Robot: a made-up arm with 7 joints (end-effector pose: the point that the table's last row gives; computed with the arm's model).
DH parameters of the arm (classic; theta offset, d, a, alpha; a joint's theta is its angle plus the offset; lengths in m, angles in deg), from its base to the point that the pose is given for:
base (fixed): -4.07 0 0 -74.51
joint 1: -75.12 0.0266 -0.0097 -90
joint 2: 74 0 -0.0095 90
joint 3: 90 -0.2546 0.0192 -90
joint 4: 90 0.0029 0.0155 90
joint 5: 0 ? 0 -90
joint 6: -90 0 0.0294 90
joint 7: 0 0 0 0
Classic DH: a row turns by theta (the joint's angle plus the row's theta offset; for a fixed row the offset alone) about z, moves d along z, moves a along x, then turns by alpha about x.
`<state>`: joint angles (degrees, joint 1 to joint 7).
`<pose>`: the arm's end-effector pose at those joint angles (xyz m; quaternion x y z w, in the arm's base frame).
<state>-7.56 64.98 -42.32 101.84 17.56 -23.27 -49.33</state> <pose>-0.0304 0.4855 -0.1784 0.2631 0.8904 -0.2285 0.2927</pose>
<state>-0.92 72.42 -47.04 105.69 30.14 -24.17 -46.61</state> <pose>-0.0583 0.5040 -0.0951 0.2630 0.9349 -0.2210 0.0895</pose>
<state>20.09 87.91 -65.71 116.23 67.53 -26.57 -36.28</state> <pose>-0.0421 0.4910 0.1079 -0.0899 -0.8219 0.2626 0.4974</pose>
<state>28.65 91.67 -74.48 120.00 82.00 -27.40 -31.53</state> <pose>-0.0030 0.4745 0.1516 0.0332 -0.6857 0.2852 0.6688</pose>
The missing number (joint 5, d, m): 0.2137
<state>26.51 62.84 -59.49 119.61 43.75 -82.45 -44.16</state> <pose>-0.1852 0.4441 -0.0457 -0.1566 0.7826 -0.6025 0.0082</pose>
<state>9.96 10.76 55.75 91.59 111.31 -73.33 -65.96</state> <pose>-0.1848 0.1018 -0.4350 -0.1599 0.3168 -0.8215 0.4464</pose>
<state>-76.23 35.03 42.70 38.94 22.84 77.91 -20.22</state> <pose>0.3975 0.2724 0.0004 -0.1856 0.3754 0.1772 0.8907</pose>
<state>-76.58 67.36 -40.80 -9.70 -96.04 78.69 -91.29</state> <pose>0.3319 0.0733 0.0368 -0.2333 0.4491 -0.8206 0.2655</pose>
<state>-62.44 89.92 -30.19 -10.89 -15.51 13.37 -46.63</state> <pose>0.3060 0.1751 0.0949 0.6292 0.0965 -0.3358 0.6943</pose>
